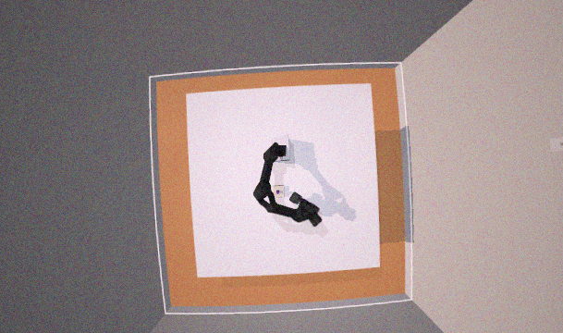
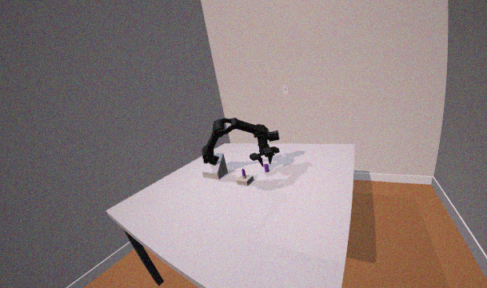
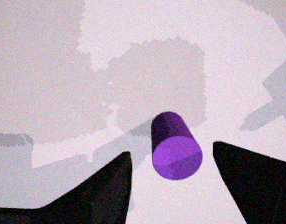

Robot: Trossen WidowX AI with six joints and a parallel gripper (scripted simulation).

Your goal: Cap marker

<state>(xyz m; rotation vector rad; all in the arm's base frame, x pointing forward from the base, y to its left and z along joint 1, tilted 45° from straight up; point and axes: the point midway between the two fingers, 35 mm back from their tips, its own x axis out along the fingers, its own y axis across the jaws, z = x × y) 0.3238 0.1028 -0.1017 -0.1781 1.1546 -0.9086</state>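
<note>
The purple cap is 2 cm below my gripper tip.
</note>
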